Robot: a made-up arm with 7 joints.
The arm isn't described. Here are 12 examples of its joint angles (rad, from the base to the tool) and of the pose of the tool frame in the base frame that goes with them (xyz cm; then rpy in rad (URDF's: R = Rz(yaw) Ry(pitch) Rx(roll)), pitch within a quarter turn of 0, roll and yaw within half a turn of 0).
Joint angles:
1: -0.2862 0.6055 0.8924 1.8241 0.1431 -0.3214 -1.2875
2: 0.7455 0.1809 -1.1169 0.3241 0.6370 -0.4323 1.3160
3: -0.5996 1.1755 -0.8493 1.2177 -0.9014 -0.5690 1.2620
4: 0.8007 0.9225 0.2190 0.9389 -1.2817 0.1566 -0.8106
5: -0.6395 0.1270 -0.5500 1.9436 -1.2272 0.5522 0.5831
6: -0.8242 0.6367 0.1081 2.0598 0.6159 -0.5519 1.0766
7: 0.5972 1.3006 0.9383 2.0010 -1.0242 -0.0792 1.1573
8: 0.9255 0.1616 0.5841 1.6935 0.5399 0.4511 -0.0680
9: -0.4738 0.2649 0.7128 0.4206 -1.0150 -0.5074 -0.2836
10: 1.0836 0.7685 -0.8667 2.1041 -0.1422 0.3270 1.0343
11: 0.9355 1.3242 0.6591 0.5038 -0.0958 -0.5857 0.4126
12: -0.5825 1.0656 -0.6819 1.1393 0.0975 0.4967 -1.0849
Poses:
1: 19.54 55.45 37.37 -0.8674 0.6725 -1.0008
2: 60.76 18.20 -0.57 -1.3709 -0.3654 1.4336
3: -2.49 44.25 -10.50 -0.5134 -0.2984 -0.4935
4: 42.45 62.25 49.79 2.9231 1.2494 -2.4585
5: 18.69 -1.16 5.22 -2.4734 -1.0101 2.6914
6: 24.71 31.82 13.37 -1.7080 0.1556 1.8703
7: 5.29 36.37 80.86 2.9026 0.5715 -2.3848
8: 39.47 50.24 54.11 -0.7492 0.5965 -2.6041
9: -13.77 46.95 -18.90 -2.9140 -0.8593 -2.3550
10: 36.40 3.53 57.71 -2.9694 -0.5816 2.1622
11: 7.62 83.65 58.35 -2.1365 0.8043 -2.4165
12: 8.13 47.58 -7.31 2.6639 -0.2114 -2.4243
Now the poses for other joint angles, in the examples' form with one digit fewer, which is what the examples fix.
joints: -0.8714 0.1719 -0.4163 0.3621 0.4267 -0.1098 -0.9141
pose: -40.2 29.3 -13.9 2.616 -0.583 -1.288
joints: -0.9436 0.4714 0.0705 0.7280 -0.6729 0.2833 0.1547
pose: -23.8 49.2 -13.5 1.543 -0.889 -0.883
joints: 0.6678 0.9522 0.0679 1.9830 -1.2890 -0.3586 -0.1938
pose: 33.8 27.9 62.6 1.824 0.646 2.210
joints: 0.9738 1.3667 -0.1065 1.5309 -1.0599 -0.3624 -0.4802
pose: 30.4 44.1 73.3 1.761 0.746 2.315
